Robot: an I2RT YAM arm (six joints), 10 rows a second.
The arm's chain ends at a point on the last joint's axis. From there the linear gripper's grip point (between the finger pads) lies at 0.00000 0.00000 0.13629 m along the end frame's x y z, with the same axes.
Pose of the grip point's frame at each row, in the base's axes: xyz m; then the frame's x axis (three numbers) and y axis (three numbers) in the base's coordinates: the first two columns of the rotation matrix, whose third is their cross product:
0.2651 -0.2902 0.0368 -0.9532 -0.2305 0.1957 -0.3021 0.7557 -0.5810
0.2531 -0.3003 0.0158 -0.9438 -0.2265 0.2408 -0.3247 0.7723 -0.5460
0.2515 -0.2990 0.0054 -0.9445 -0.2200 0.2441 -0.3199 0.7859 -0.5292
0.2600 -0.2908 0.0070 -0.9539 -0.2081 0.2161 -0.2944 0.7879 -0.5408
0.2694 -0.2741 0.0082 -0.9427 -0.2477 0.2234 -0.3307 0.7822 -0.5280
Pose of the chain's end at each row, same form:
0.2670 -0.2067 0.1445 -0.9532 -0.2305 0.1957 -0.3021 0.7557 -0.5810
0.2616 -0.2194 0.1252 -0.9438 -0.2265 0.2408 -0.3247 0.7723 -0.5460
0.2618 -0.2202 0.1162 -0.9445 -0.2200 0.2441 -0.3199 0.7859 -0.5292
0.2679 -0.2118 0.1178 -0.9539 -0.2081 0.2161 -0.2944 0.7879 -0.5408
0.2754 -0.1962 0.1199 -0.9427 -0.2477 0.2234 -0.3307 0.7822 -0.5280

